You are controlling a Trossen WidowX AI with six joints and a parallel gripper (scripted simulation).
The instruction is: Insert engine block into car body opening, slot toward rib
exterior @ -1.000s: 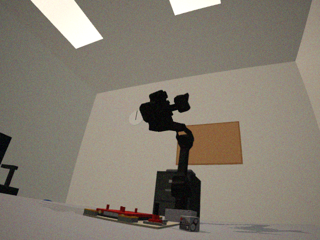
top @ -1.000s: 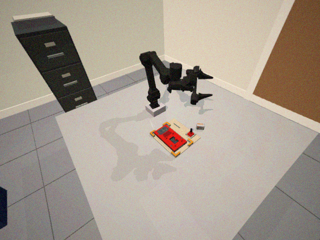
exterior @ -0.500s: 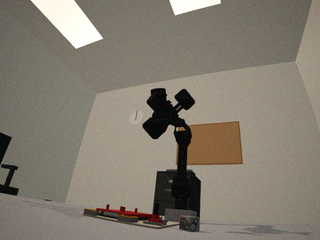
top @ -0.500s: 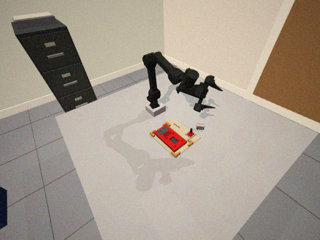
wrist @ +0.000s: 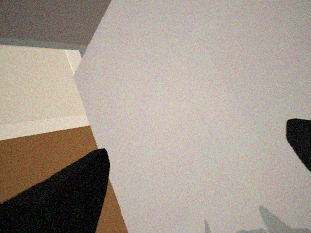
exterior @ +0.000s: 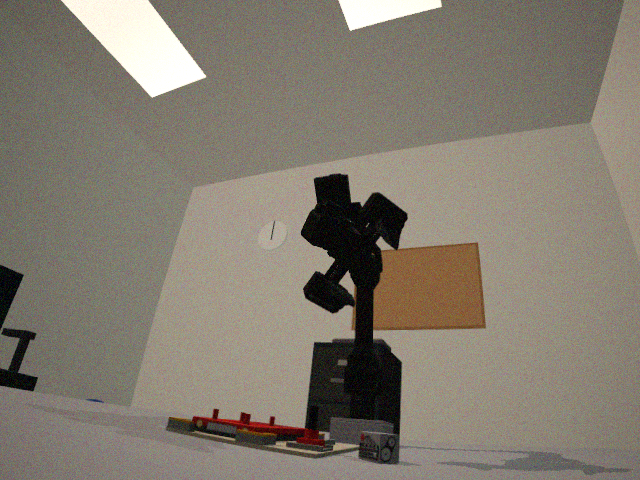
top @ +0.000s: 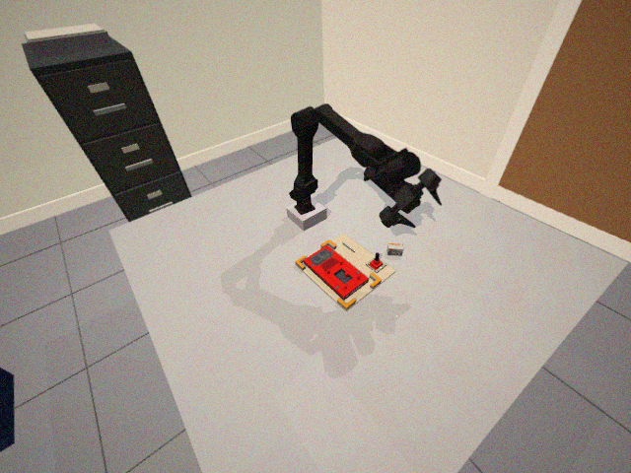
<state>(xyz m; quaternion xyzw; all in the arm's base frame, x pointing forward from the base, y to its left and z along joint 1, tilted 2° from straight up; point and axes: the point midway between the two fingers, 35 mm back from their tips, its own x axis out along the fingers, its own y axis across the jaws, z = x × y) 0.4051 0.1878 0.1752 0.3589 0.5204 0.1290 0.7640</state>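
Now: gripper tip 90 mm past the grey engine block, 20 mm to the left of it and 210 mm above it.
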